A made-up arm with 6 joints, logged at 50 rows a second.
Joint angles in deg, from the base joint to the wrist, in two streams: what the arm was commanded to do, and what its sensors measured. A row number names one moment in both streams.
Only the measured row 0 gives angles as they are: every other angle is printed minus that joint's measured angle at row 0.
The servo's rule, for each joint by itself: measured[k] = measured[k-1] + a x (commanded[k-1-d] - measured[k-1]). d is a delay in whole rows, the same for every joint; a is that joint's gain. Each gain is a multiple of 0.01, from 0.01 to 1. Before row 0 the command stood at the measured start. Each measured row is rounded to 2 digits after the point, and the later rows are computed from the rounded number. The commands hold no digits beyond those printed.
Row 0, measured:
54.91 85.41 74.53 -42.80 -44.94 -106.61
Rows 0 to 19, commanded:
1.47 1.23 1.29 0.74 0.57 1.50
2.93 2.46 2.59 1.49 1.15 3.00
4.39 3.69 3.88 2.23 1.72 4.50
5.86 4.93 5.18 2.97 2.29 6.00
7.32 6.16 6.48 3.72 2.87 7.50
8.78 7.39 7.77 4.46 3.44 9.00
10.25 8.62 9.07 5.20 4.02 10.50
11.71 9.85 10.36 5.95 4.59 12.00
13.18 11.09 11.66 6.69 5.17 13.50
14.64 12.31 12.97 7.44 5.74 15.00
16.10 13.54 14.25 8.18 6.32 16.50
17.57 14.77 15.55 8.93 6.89 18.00
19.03 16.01 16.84 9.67 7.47 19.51
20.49 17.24 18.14 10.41 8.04 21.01
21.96 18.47 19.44 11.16 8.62 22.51
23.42 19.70 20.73 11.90 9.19 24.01
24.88 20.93 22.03 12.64 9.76 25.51
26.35 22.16 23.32 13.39 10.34 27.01
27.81 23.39 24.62 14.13 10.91 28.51
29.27 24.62 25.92 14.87 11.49 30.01
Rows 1 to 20, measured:
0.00 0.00 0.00 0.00 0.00 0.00
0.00 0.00 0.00 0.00 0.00 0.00
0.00 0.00 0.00 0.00 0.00 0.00
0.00 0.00 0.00 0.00 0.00 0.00
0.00 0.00 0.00 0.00 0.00 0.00
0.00 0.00 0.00 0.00 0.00 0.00
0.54 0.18 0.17 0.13 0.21 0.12
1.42 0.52 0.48 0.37 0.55 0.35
2.52 1.00 0.92 0.70 0.97 0.68
3.76 1.59 1.47 1.11 1.45 1.11
5.08 2.28 2.12 1.58 1.96 1.62
6.45 3.05 2.85 2.10 2.49 2.21
7.86 3.89 3.66 2.66 3.04 2.87
9.28 4.78 4.53 3.25 3.60 3.60
10.72 5.73 5.46 3.87 4.17 4.39
12.17 6.72 6.44 4.51 4.74 5.24
13.62 7.74 7.46 5.17 5.31 6.14
15.08 8.79 8.51 5.85 5.88 7.09
16.54 9.87 9.59 6.54 6.45 8.08
18.00 10.98 10.70 7.24 7.02 9.11
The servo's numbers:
d 6
a 0.37 0.15 0.13 0.18 0.36 0.08

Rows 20 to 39, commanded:
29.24 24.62 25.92 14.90 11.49 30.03
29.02 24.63 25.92 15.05 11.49 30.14
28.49 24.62 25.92 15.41 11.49 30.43
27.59 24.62 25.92 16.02 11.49 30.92
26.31 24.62 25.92 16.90 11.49 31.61
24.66 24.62 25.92 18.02 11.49 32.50
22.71 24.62 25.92 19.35 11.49 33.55
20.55 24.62 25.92 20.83 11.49 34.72
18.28 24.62 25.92 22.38 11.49 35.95
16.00 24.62 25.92 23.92 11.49 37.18
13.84 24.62 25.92 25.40 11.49 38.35
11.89 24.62 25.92 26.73 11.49 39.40
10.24 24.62 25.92 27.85 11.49 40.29
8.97 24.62 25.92 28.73 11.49 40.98
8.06 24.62 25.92 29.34 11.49 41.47
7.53 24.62 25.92 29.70 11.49 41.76
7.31 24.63 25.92 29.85 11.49 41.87
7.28 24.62 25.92 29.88 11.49 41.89
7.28 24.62 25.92 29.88 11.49 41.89
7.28 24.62 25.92 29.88 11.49 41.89
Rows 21 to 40, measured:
19.47 12.10 11.84 7.95 7.60 10.18
20.93 13.24 13.00 8.66 8.17 11.29
22.39 14.39 14.17 9.38 8.74 12.43
23.86 15.56 15.36 10.10 9.32 13.60
25.32 16.73 16.56 10.83 9.89 14.79
26.78 17.91 17.78 11.56 10.47 16.01
27.69 18.92 18.84 12.16 10.84 17.13
28.18 19.78 19.76 12.68 11.07 18.17
28.29 20.51 20.56 13.17 11.22 19.15
28.03 21.13 21.26 13.68 11.32 20.09
27.39 21.65 21.87 14.26 11.38 21.01
26.38 22.10 22.40 14.94 11.42 21.93
25.02 22.48 22.86 15.73 11.45 22.86
23.37 22.80 23.26 16.65 11.46 23.81
21.49 23.07 23.61 17.68 11.47 24.78
19.46 23.30 23.91 18.80 11.48 25.77
17.38 23.50 24.17 19.99 11.48 26.78
15.35 23.67 24.40 21.20 11.48 27.79
13.46 23.81 24.60 22.40 11.48 28.79
11.80 23.93 24.77 23.54 11.48 29.77

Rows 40 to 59, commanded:
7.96 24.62 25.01 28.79 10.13 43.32
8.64 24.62 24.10 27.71 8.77 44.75
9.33 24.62 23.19 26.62 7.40 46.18
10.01 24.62 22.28 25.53 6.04 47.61
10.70 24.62 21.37 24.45 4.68 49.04
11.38 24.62 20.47 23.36 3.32 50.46
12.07 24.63 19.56 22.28 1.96 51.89
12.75 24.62 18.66 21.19 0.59 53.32
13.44 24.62 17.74 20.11 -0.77 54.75
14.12 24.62 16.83 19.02 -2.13 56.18
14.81 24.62 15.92 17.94 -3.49 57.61
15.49 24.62 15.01 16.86 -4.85 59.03
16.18 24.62 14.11 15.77 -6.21 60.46
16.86 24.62 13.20 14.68 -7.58 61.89
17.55 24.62 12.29 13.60 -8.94 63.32
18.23 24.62 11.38 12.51 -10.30 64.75
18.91 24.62 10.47 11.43 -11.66 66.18
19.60 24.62 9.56 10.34 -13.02 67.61
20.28 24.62 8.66 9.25 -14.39 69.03
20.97 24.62 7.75 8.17 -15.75 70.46
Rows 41 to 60, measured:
10.42 24.03 24.92 24.58 11.48 30.71
9.35 24.12 25.05 25.50 11.48 31.59
8.60 24.20 25.16 26.28 11.48 32.41
8.11 24.26 25.26 26.93 11.48 33.17
7.80 24.31 25.35 27.46 11.48 33.87
7.61 24.36 25.42 27.90 11.48 34.51
7.74 24.40 25.37 28.06 10.99 35.21
8.07 24.43 25.20 28.00 10.19 35.97
8.54 24.46 24.94 27.75 9.19 36.79
9.08 24.48 24.59 27.35 8.06 37.66
9.68 24.50 24.17 26.83 6.84 38.57
10.31 24.52 23.69 26.21 5.57 39.52
10.96 24.54 23.15 25.50 4.27 40.51
11.62 24.55 22.57 24.72 2.95 41.53
12.29 24.56 21.94 23.89 1.61 42.59
12.97 24.57 21.28 23.01 0.26 43.68
13.65 24.58 20.58 22.10 -1.09 44.79
14.33 24.59 19.86 21.16 -2.44 45.93
15.01 24.59 19.11 20.19 -3.80 47.09
15.69 24.59 18.34 19.20 -5.16 48.27

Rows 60 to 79, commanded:
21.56 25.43 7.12 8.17 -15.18 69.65
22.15 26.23 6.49 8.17 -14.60 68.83
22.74 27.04 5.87 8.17 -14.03 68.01
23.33 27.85 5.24 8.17 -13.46 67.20
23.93 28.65 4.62 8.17 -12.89 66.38
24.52 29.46 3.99 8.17 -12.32 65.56
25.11 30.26 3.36 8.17 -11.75 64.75
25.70 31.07 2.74 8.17 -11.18 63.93
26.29 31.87 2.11 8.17 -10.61 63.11
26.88 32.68 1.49 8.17 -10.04 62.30
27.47 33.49 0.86 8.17 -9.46 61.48
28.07 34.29 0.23 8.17 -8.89 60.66
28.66 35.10 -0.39 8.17 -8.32 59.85
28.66 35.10 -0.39 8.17 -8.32 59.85
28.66 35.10 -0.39 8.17 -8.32 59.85
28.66 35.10 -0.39 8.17 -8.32 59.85
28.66 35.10 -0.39 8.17 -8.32 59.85
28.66 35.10 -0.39 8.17 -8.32 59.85
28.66 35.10 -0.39 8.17 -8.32 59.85
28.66 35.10 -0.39 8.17 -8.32 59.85
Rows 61 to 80, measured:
16.38 24.59 17.55 18.19 -6.52 49.47
17.06 24.59 16.75 17.17 -7.88 50.69
17.74 24.59 15.93 16.14 -9.24 51.93
18.43 24.59 15.10 15.10 -10.60 53.18
19.11 24.59 14.26 14.05 -11.96 54.45
19.80 24.59 13.41 12.99 -13.32 55.73
20.45 24.72 12.59 12.12 -13.99 56.84
21.08 24.95 11.80 11.41 -14.21 57.80
21.69 25.26 11.03 10.83 -14.15 58.62
22.30 25.65 10.28 10.35 -13.90 59.31
22.90 26.10 9.54 9.96 -13.54 59.88
23.50 26.60 8.82 9.64 -13.10 60.33
24.10 27.15 8.11 9.38 -12.61 60.68
24.69 27.74 7.41 9.16 -12.10 60.94
25.28 28.36 6.72 8.98 -11.56 61.11
25.87 29.01 6.04 8.83 -11.01 61.21
26.46 29.68 5.37 8.71 -10.45 61.23
27.06 30.37 4.70 8.61 -9.89 61.18
27.65 31.08 4.04 8.53 -9.32 61.07
28.02 31.68 3.46 8.47 -8.96 60.97

